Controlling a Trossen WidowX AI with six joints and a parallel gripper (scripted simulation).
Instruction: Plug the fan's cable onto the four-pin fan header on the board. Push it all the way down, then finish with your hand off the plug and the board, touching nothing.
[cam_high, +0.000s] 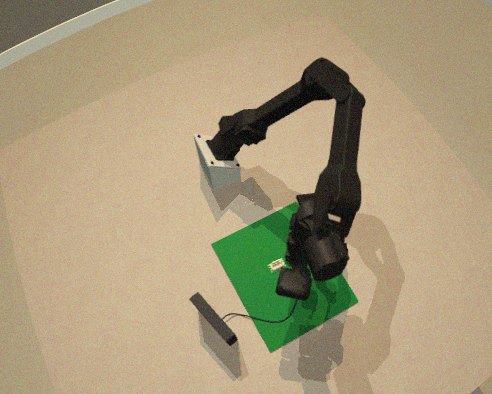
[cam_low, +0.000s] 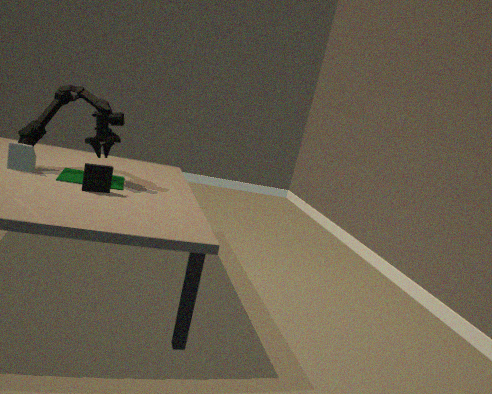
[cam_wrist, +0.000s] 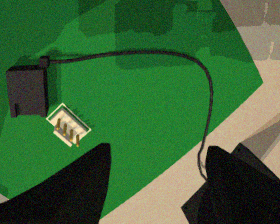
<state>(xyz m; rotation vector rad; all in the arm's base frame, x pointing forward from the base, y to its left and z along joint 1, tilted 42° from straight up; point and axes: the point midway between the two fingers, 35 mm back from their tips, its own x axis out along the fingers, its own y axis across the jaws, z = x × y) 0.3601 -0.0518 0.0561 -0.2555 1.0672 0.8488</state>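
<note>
Right now my gripper tip is 10 cm above the dark fan plug, 6 cm past it and 5 cm to the right of it. Also, from my gripper tip: dark fan 18 cm to the right, 5 cm below; green board 13 cm below, 3 cm behind, 1 cm to the left; white four-pin header 11 cm below, 6 cm behind.
</note>
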